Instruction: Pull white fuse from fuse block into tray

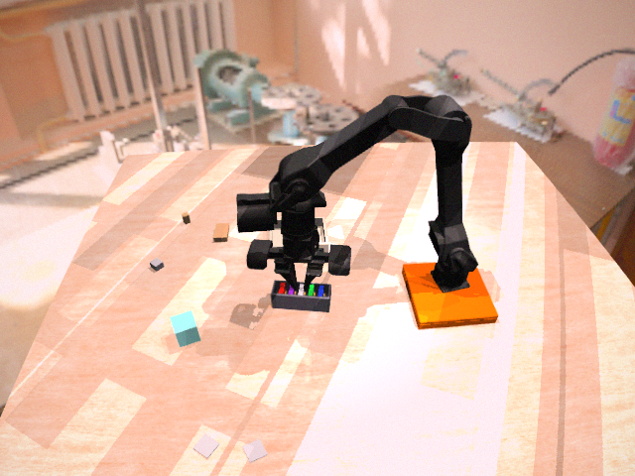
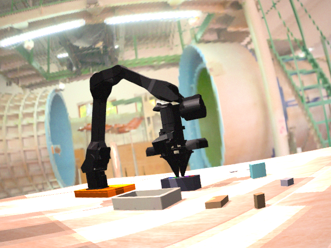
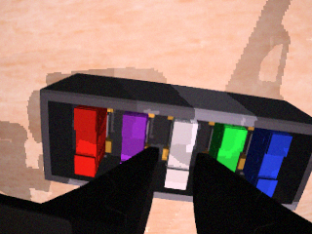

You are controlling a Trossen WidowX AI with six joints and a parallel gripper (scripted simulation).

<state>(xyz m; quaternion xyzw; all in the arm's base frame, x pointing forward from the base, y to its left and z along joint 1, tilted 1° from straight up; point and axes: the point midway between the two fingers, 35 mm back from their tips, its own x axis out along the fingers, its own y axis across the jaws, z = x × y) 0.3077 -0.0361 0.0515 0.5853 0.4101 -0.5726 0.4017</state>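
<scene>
Now: gripper tip 2 cm above the white fuse. The rest, counted from my gripper tip: tray (4 cm behind, 19 cm to the right, 4 cm below); then tan block (14 cm ahead, 26 cm to the right, 3 cm below); then small grey cube (29 cm ahead, 18 cm to the right, 3 cm below).
</scene>
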